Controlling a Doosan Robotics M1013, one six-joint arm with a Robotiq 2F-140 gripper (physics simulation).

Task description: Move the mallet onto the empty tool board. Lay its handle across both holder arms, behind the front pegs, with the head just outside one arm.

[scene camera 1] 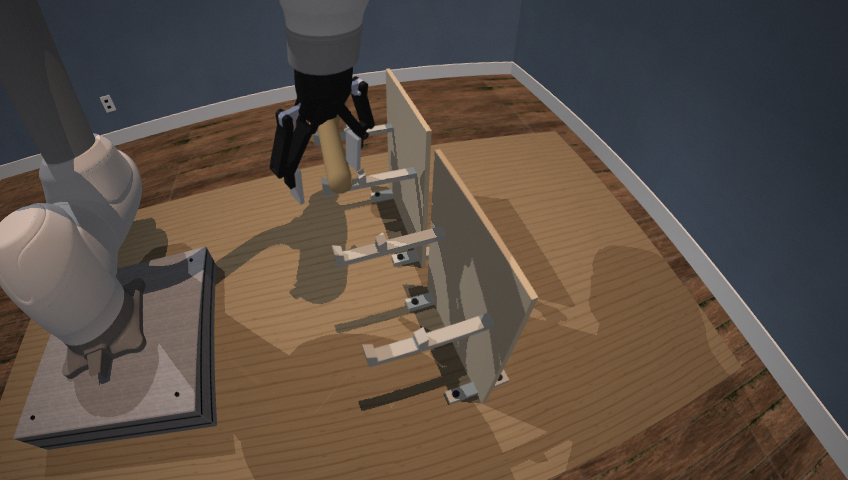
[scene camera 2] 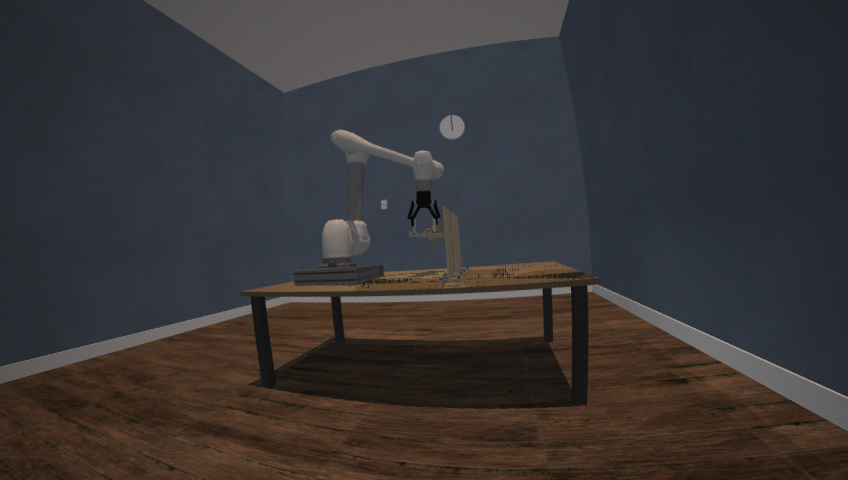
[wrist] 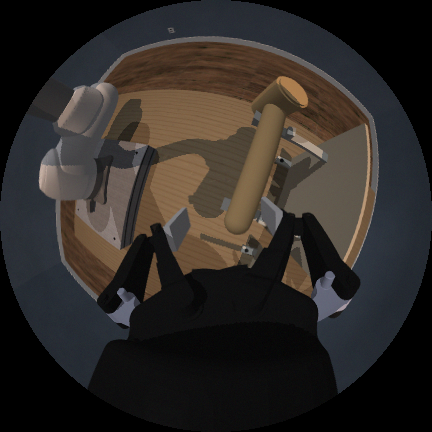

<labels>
my gripper: open, touches a wooden mallet
</labels>
